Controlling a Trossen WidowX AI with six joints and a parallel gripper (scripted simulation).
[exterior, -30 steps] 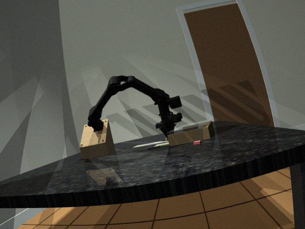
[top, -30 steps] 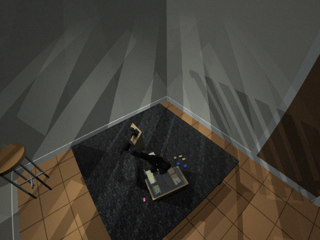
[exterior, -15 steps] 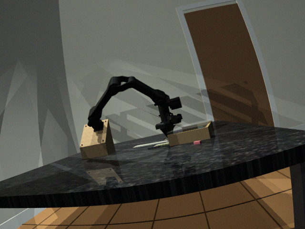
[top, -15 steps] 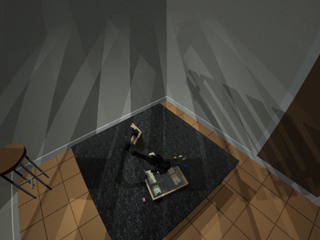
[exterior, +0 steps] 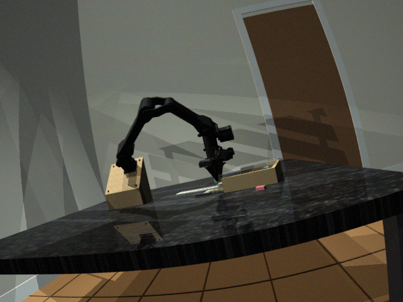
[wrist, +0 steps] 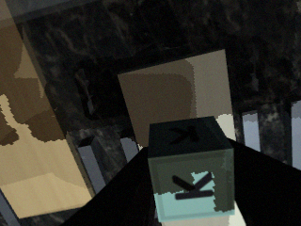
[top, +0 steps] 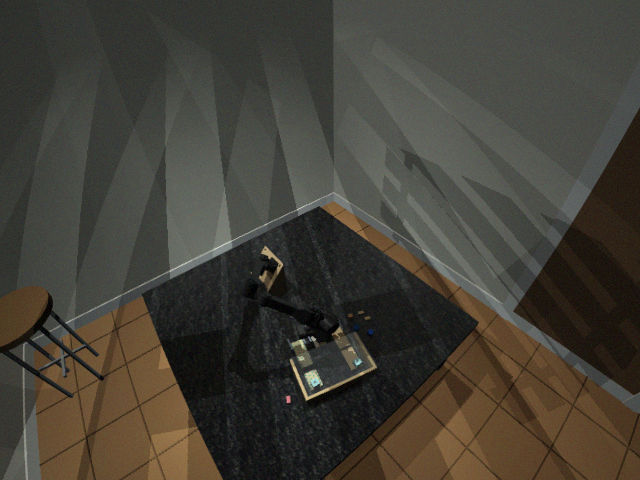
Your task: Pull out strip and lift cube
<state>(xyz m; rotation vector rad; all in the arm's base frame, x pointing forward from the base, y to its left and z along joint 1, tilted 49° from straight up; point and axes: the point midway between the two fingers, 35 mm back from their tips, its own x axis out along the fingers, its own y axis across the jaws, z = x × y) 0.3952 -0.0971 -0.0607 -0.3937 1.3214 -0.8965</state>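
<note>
My gripper tip is now 80 mm past the white strip, 30 mm above it and 20 mm to the right of it. The rest, counted from my gripper tip: small pink block 270 mm to the right, 150 mm ahead, 20 mm below.
</note>
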